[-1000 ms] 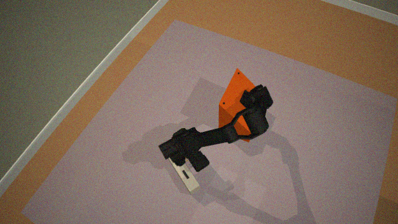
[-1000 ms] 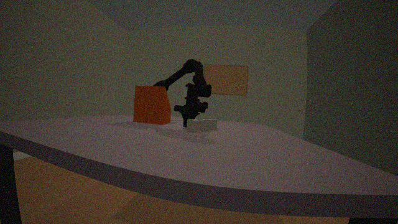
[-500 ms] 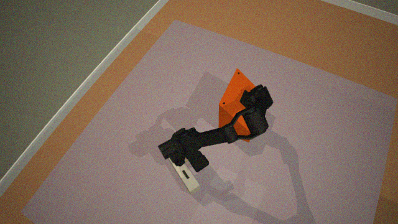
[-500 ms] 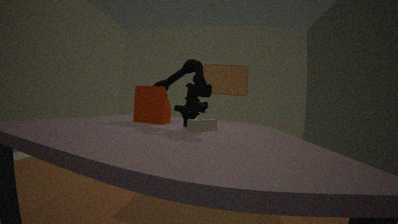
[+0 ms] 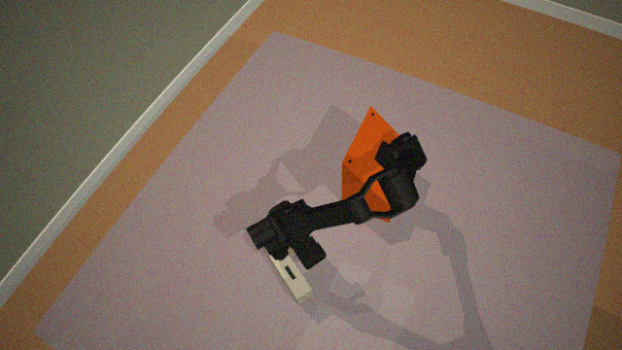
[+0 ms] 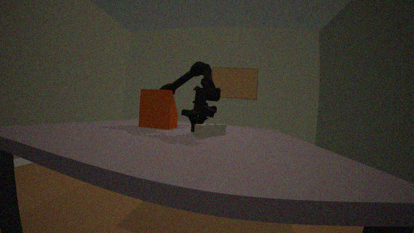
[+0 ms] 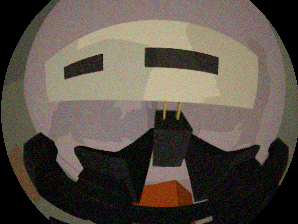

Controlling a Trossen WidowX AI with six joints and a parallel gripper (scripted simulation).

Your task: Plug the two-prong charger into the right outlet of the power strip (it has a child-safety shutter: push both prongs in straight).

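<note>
Now: gripper tip 1 cm to the left of the dark two-prong charger, 1 cm below it and 1 cm short of it.
</note>
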